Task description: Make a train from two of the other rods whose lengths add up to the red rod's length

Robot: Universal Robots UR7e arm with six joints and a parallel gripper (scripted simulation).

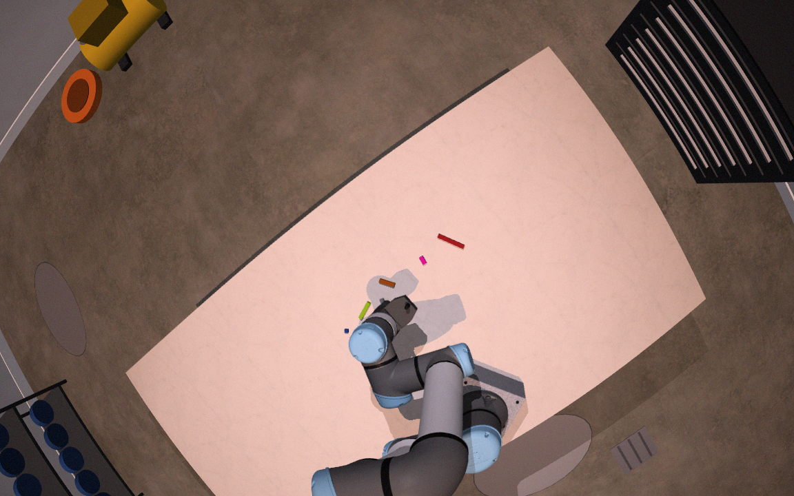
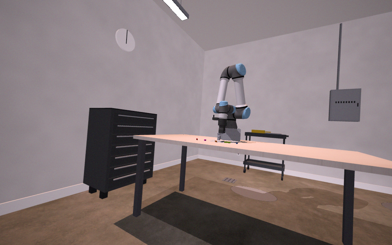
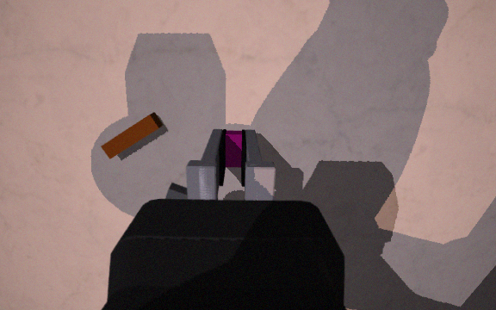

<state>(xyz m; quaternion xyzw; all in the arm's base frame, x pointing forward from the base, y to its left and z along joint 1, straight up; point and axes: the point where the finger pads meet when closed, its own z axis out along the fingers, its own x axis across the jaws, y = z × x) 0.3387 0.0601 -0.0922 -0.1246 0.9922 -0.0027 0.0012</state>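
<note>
The grey rod lies 5 cm to the left of my hand, 3 cm below it and 2 cm ahead of it. From my hand the other things lie so: blue rod: 17 cm to the left, 3 cm below; orange rod: 7 cm ahead, 3 cm below, 1 cm to the left; lime rod: 10 cm to the left, 3 cm below, 3 cm ahead.
</note>
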